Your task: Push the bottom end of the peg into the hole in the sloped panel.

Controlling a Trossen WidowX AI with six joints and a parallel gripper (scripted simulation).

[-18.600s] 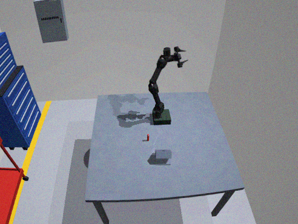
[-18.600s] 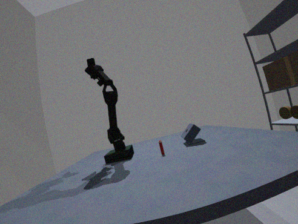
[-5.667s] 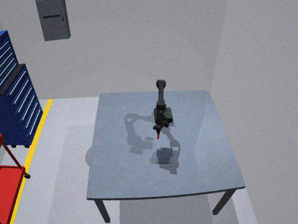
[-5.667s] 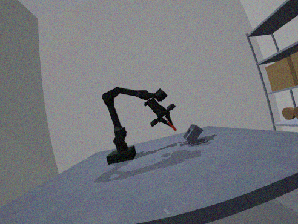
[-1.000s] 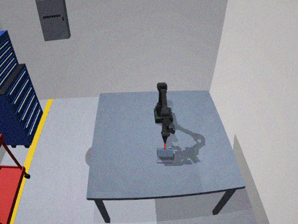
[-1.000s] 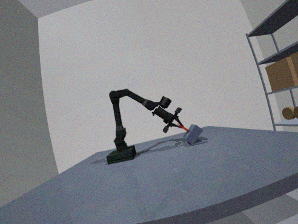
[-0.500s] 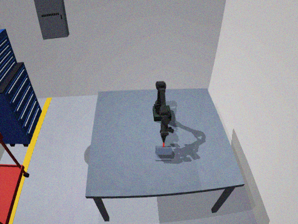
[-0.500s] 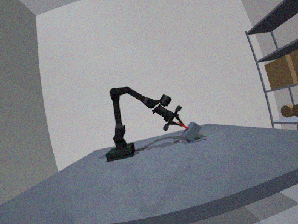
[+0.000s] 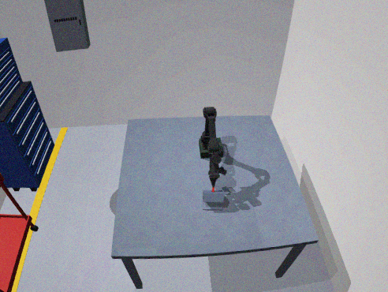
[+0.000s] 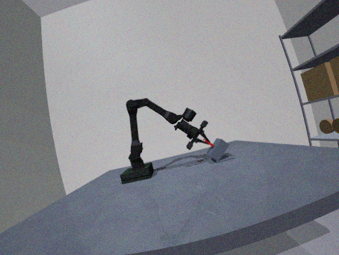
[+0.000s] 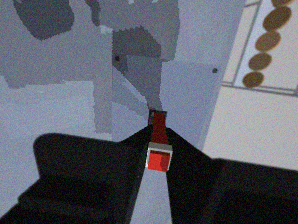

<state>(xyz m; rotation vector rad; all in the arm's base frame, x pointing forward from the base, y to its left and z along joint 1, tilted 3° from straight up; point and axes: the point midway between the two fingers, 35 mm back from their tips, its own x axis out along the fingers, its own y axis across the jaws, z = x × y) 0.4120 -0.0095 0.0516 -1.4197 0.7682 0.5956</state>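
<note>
The panel lies 4 cm below my gripper tip and 4 cm ahead of it. Also, from my gripper tip: red peg (1 cm behind, 1 cm above).
</note>
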